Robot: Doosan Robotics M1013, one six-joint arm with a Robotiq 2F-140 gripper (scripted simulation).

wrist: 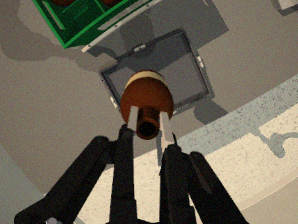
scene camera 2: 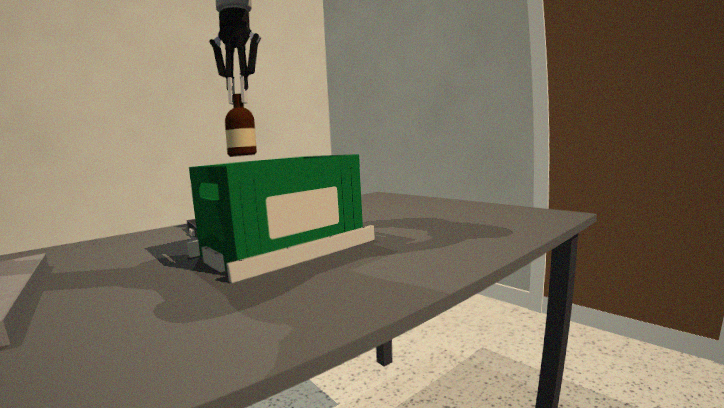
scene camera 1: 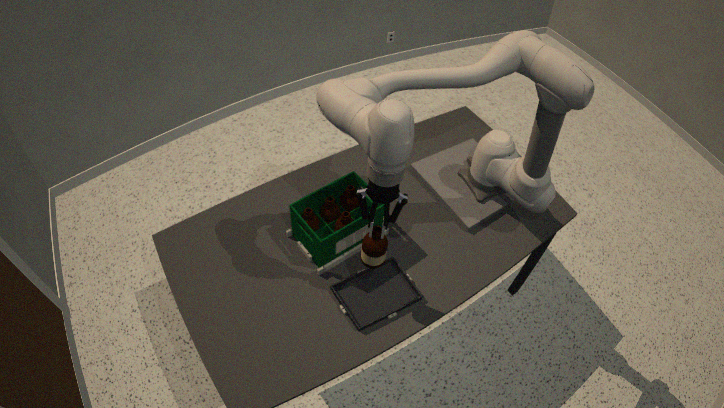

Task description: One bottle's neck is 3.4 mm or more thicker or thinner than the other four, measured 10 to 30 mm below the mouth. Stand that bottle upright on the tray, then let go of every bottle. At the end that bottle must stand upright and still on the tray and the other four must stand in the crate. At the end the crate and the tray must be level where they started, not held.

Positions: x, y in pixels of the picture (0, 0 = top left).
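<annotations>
There is a bottle here, and I see it in scene camera 1 (373, 253). The wrist view and scene camera 2 show the bottle too, and on the bottle (wrist: 146, 89) and (scene camera 2: 237, 111) are one and the same spot.
</annotations>
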